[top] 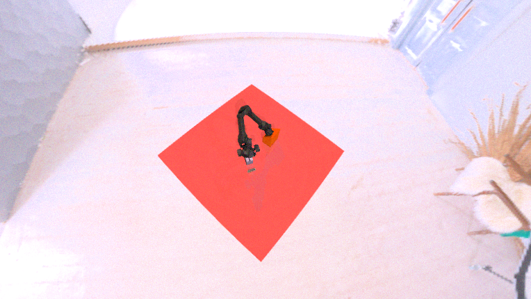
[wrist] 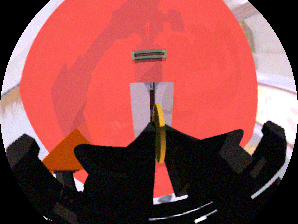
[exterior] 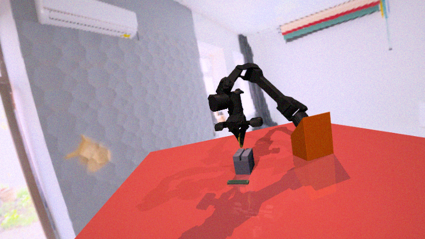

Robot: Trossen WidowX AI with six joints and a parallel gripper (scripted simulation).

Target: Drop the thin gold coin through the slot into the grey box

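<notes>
The gold coin is 20 mm above my gripper tip.
</notes>
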